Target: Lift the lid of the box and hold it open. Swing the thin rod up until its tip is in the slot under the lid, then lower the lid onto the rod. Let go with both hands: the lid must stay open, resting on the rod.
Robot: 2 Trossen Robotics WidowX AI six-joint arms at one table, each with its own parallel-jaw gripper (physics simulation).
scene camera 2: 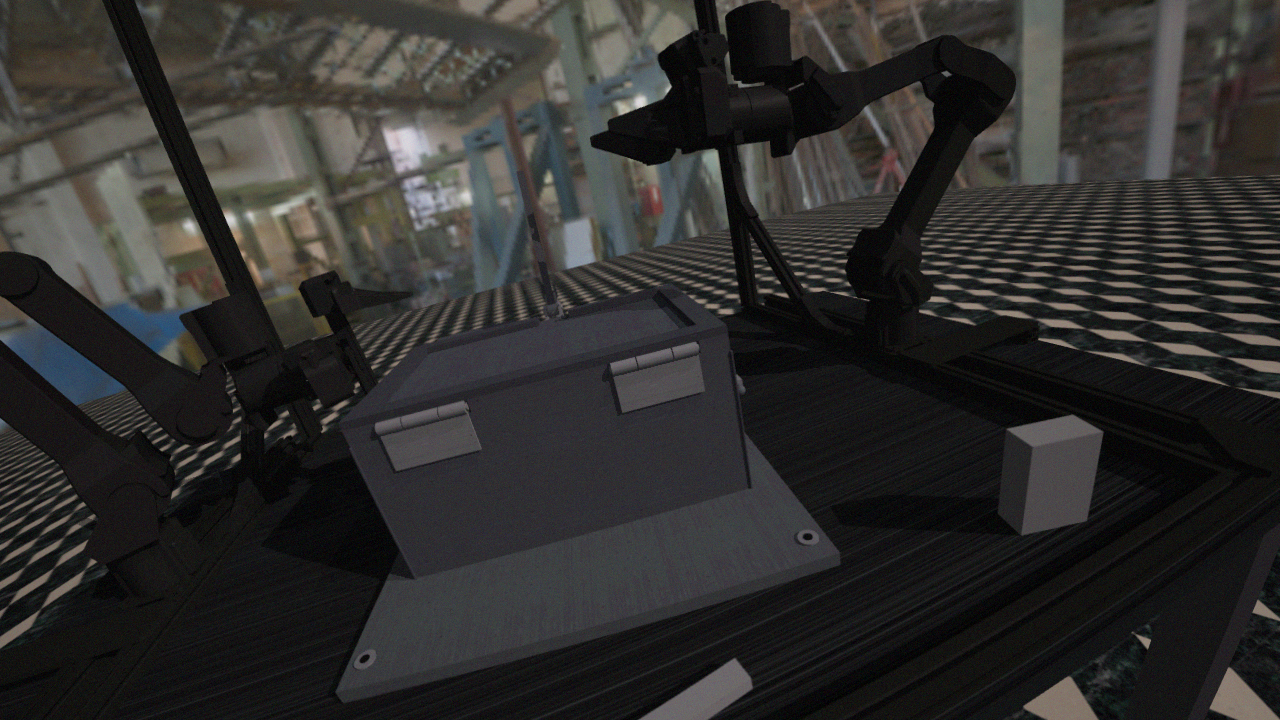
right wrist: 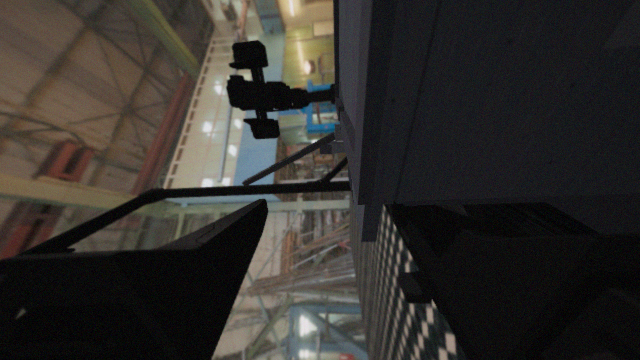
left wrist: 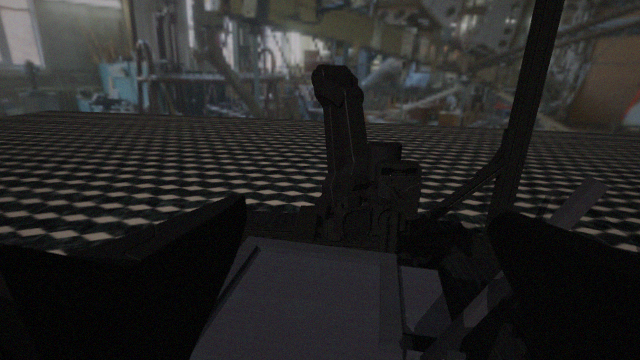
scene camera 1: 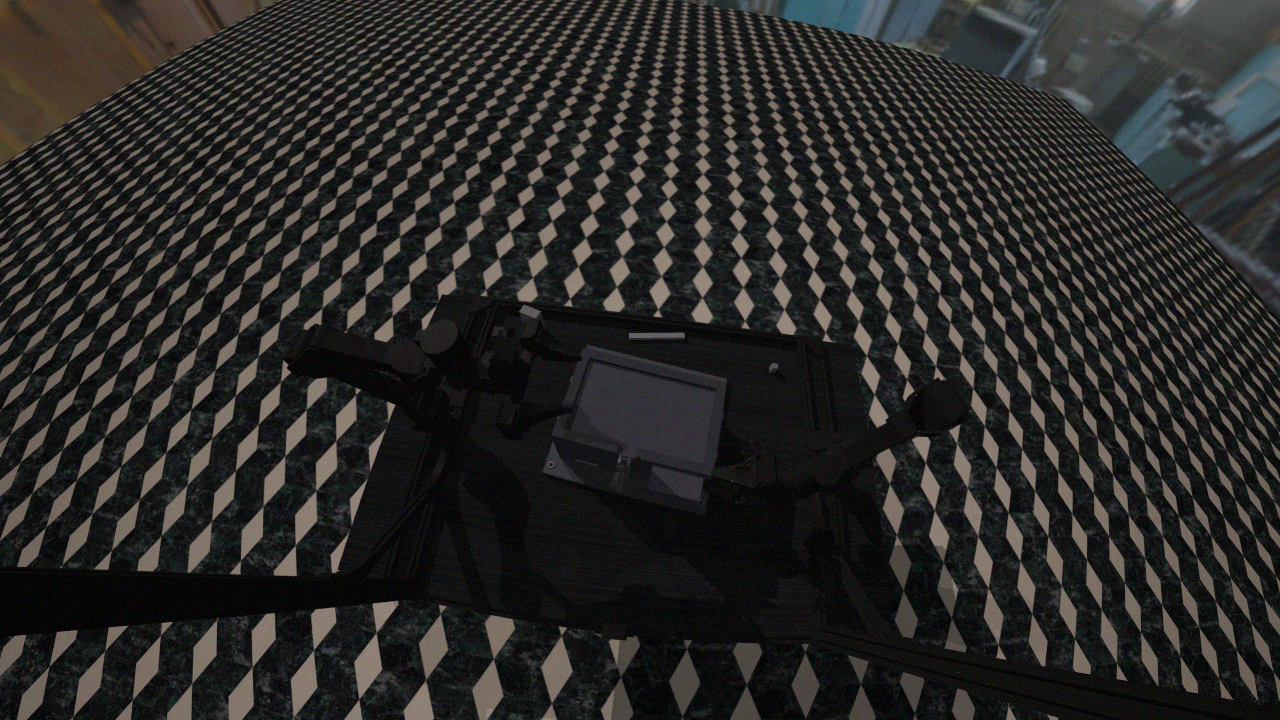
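Pixels of known places: left gripper, between the fingertips: (scene camera 2: 598, 135) (right wrist: 239, 94) (left wrist: 366, 214) (scene camera 1: 576, 383); right gripper, between the fingertips: (scene camera 2: 427, 328) (right wrist: 330, 202) (left wrist: 408, 252) (scene camera 1: 704, 478); left arm's base, origin of its link: (scene camera 2: 893, 340) (scene camera 1: 442, 424); right arm's base, origin of its link: (scene camera 2: 169, 579) (left wrist: 334, 235).
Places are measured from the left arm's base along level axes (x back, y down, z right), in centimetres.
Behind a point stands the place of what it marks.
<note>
The grey box (scene camera 1: 581, 454) {z 4.1, x -34.8, y -7.3 cm} (scene camera 2: 572, 474) {z -14.6, x -47.1, y -5.6 cm} (right wrist: 500, 115) {z 3.4, x -60.8, y -10.2 cm} stands on its base plate, with two hinges on the wall facing scene camera 2. Its lid (scene camera 1: 648, 411) {z -4.3, x -47.2, y -14.4 cm} (scene camera 2: 537, 351) {z -6.4, x -46.9, y -14.4 cm} (left wrist: 315, 300) {z -2.4, x -51.6, y -14.4 cm} is down. I cannot make out the thin rod or the slot. My left gripper (scene camera 1: 572, 383) {z 0.0, x -35.1, y -32.5 cm} (scene camera 2: 594, 141) {z 0.0, x -35.1, y -32.5 cm} is open and empty, high above the lid's left side in scene camera 1. My right gripper (scene camera 1: 721, 478) {z 8.5, x -58.4, y -16.7 cm} (scene camera 2: 384, 344) (right wrist: 330, 202) {z 8.5, x -58.4, y -16.7 cm} is open and empty, close by the lid's front right corner in scene camera 1. Whether a finger touches the lid is too dark to tell.
A white block (scene camera 1: 529, 313) {z -30.2, x -15.3, y -5.7 cm} (scene camera 2: 1049, 474) {z -31.8, x -16.6, y -3.1 cm} and a white bar (scene camera 1: 656, 336) {z -32.3, x -48.2, y 0.9 cm} (scene camera 2: 702, 694) {z -31.9, x -43.8, y 0.9 cm} lie on the dark table on the hinge side. A small pale piece (scene camera 1: 775, 368) {z -26.2, x -80.2, y -0.4 cm} lies at the back right in scene camera 1. Dark frame posts rise beside the table.
</note>
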